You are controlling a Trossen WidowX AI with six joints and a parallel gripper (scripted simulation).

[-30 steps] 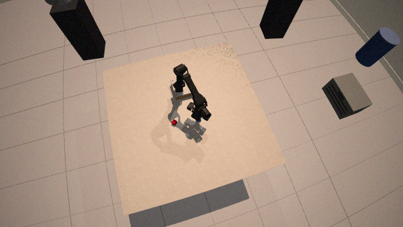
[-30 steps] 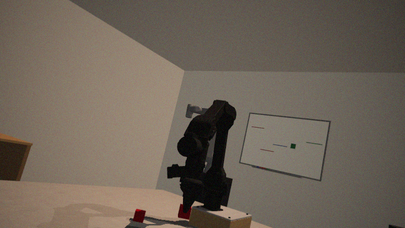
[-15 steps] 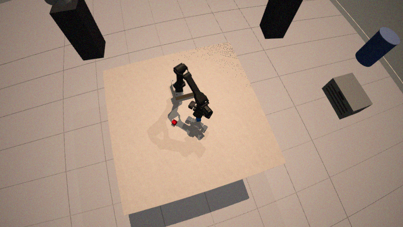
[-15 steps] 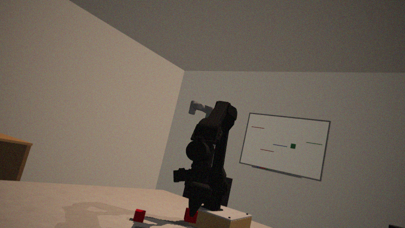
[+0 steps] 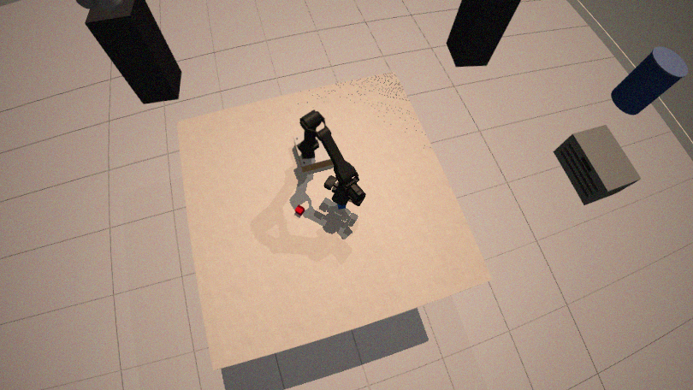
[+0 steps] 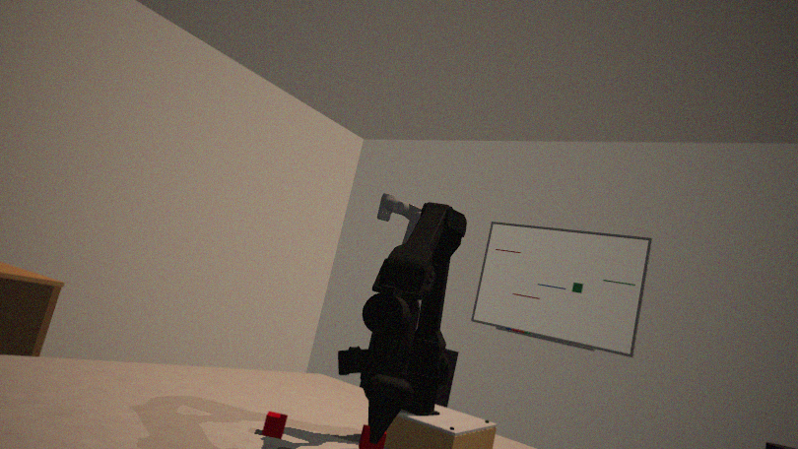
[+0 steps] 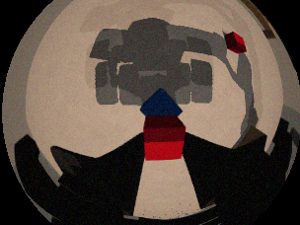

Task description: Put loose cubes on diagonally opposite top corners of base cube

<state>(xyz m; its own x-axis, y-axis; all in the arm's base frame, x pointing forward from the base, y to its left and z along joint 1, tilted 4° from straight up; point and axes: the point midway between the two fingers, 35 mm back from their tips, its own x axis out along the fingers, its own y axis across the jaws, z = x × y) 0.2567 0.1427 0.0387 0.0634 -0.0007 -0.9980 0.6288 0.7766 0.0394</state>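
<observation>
My gripper tip is now 4 cm above the blue cube, 1 cm to the left of it and 1 cm short of it. Round my gripper tip: red cube: 21 cm to the right, 4 cm below, 2 cm ahead.
</observation>
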